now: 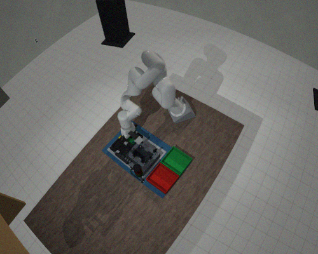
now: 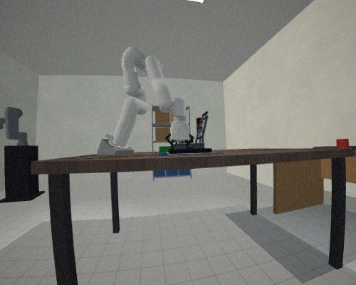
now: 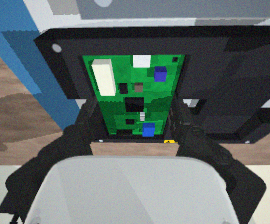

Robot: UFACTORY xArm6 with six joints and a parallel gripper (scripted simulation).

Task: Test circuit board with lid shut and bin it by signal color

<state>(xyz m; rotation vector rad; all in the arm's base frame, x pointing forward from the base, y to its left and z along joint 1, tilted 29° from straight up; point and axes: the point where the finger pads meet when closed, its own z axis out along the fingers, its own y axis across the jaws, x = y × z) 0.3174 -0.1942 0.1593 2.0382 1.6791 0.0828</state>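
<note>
Right now the tester plate is 15 cm to the left of my hand, 11 cm ahead of it and 5 cm above it. Also, from my hand: tester lid (22 cm ahead, 16 cm above, 12 cm to the left); black latch block (22 cm to the left, 6 cm ahead, 6 cm above); green circuit board (right at my hand).
</note>
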